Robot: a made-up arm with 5 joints.
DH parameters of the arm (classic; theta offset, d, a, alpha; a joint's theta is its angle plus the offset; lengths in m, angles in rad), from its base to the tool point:
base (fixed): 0 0.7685 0.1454 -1.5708
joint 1: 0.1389 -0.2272 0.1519 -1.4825
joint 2: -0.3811 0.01 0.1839 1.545
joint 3: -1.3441 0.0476 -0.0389 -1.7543
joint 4: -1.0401 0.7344 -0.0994 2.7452
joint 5: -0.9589 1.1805 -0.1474 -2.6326
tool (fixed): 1.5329 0.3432 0 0
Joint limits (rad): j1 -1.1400..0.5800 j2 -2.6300..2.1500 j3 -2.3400..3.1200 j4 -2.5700..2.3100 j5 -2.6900..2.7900
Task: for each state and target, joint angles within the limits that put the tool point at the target. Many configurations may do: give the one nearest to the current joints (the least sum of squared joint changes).
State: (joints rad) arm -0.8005 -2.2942 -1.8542 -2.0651 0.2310
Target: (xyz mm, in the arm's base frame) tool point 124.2 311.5 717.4
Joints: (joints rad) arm -0.7635 -2.5927 -1.9376 -1.8757 0.1186
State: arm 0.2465 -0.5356 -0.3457 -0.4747 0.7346
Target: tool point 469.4 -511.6 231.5
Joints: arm 0.2043 0.0525 -0.5477 -1.0802 0.8115
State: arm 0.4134 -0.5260 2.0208 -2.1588 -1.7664
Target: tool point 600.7 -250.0 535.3
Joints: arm 0.5800 -0.1972 2.1190 -2.5507 -1.7620
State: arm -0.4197 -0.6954 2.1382 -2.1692 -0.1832
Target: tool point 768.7 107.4 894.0
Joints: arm -0.4196 -1.0366 2.0759 -2.5037 -0.0060
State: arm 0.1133 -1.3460 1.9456 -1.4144 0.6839
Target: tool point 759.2 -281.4 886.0
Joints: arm 0.0629 -1.2098 1.8958 -1.2503 0.6165
